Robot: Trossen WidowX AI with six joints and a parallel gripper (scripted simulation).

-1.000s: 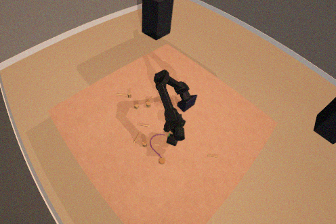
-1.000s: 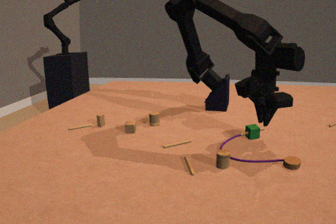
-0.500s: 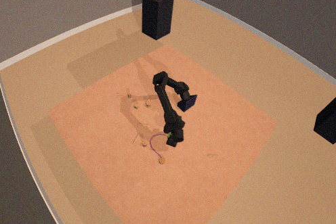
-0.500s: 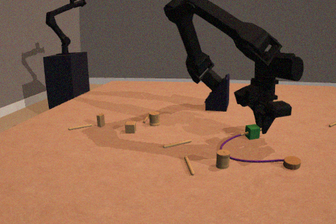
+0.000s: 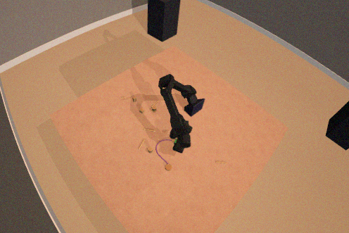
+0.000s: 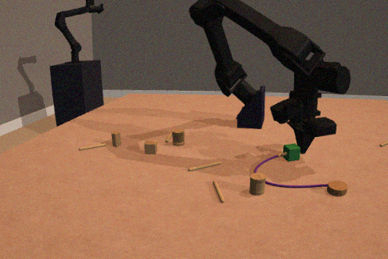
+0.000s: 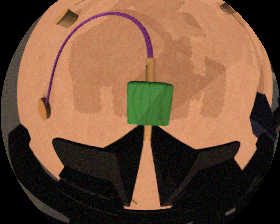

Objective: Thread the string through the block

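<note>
The green block lies 30 mm to the right of my gripper tip, 10 mm ahead of it and 10 mm above it. The rest, counted from my gripper tip: round wooden button 170 mm ahead, 50 mm to the left; wooden cylinder 170 mm ahead, 110 mm to the right, 10 mm above; wooden cube 370 mm to the right.
</note>
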